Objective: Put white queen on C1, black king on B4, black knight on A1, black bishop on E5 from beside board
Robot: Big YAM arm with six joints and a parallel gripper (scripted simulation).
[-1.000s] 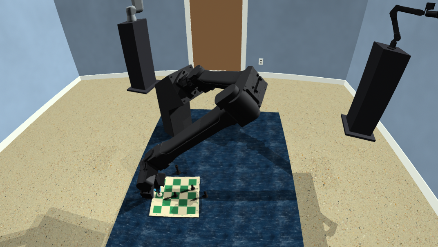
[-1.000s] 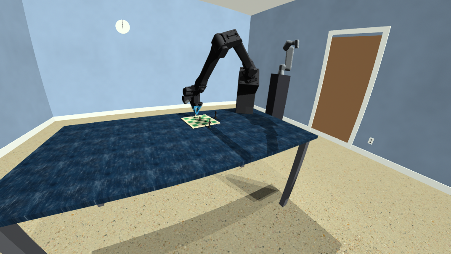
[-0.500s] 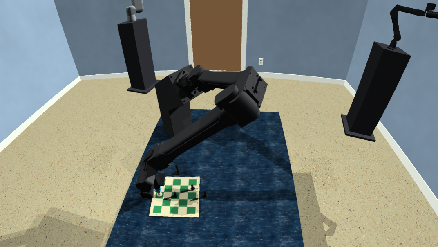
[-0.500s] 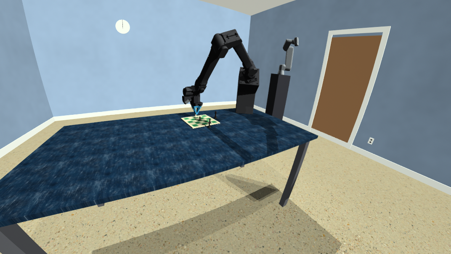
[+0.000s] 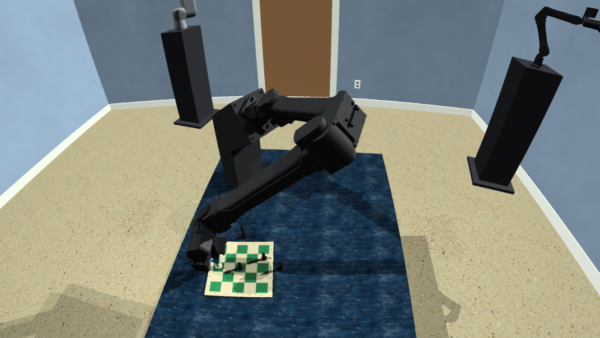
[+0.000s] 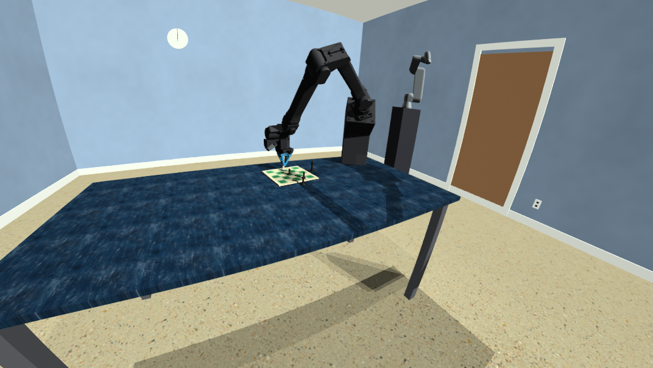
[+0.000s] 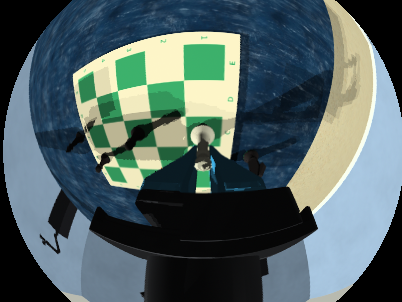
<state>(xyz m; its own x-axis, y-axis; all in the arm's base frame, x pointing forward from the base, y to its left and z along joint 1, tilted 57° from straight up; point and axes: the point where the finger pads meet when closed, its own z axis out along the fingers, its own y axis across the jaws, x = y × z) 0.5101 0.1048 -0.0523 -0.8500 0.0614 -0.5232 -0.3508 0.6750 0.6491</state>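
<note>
Right now the white queen is 1 cm ahead of my hand. The rest, counted from my hand: black king: 15 cm behind, 2 cm to the left, 1 cm below; then cream board: 2 cm behind, 7 cm to the left, 4 cm below.
</note>
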